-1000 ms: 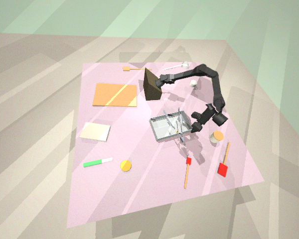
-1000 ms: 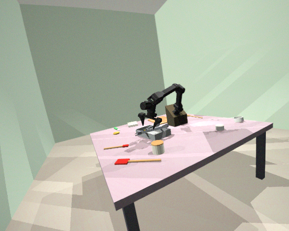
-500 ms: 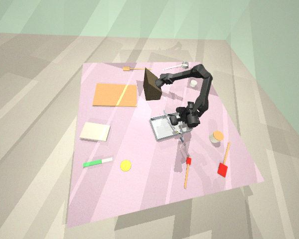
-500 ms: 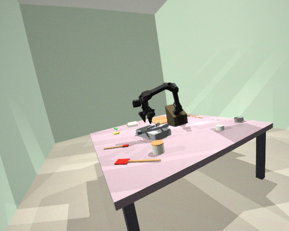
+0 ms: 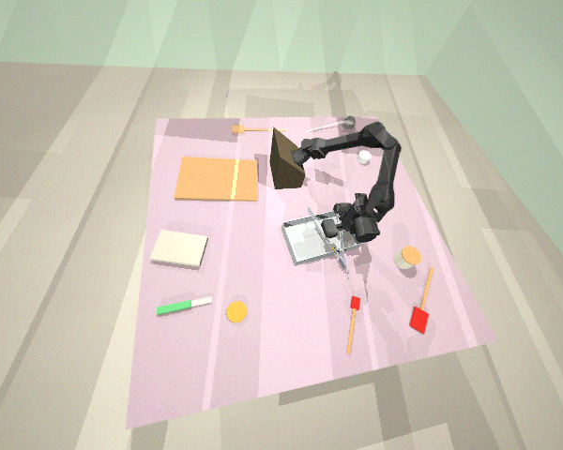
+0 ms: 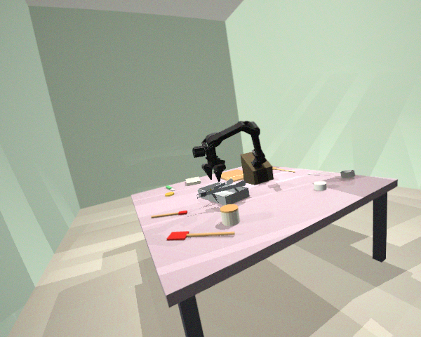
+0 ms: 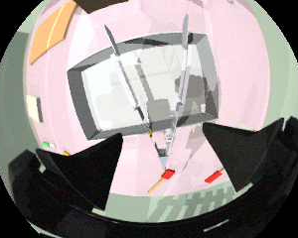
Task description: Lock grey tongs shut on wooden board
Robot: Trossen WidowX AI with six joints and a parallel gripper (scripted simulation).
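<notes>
The roasting tin is 5 cm behind my gripper tip, 4 cm to the right of it and 10 cm below it. Also, from my gripper tip: cork-lidded jar 9 cm ahead, 31 cm to the left, 9 cm below; then white cup 50 cm behind, 31 cm to the left, 11 cm below; then yellow disc 22 cm ahead, 40 cm to the right, 11 cm below.
</notes>
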